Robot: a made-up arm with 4 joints.
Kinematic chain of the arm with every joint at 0, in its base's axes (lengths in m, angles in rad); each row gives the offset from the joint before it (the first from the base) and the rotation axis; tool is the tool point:
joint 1: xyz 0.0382 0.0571 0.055 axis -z
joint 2: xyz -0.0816 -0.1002 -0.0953 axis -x
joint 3: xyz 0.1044 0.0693 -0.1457 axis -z
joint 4: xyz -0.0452 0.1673 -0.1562 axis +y
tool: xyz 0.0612 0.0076 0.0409
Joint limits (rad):
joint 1: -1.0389..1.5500
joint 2: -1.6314..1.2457
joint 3: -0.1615..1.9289
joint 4: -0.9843..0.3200
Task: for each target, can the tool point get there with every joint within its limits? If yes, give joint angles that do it. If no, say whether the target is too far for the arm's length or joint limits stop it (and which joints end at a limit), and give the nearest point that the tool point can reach.
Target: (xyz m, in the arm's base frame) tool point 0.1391 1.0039 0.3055
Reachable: no: too far | nearest point 0.0662 0.3201 0.0861 | short by 0.722 m
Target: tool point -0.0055 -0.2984 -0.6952
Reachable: no: too far | nearest point 0.0091 -0.1794 -0.3892 | short by 0.329 m
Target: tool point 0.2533 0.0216 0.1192
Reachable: yes | joints 1.1542 -1.3602 0.5922 -0.3398
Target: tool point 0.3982 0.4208 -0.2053
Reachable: no: joint limits stop it (at a limit: joint 4) | nearest point 0.2290 0.2499 -0.1433 | short by 0.248 m
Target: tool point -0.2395 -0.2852 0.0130
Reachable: no: joint limits stop it (at a limit: joint 2, joint 3, joint 4) | nearest point -0.2220 -0.2636 -0.1152 | short by 0.131 m
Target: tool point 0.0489 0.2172 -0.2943
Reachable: yes | joints -0.6943 0.0169 0.4845 -0.1881
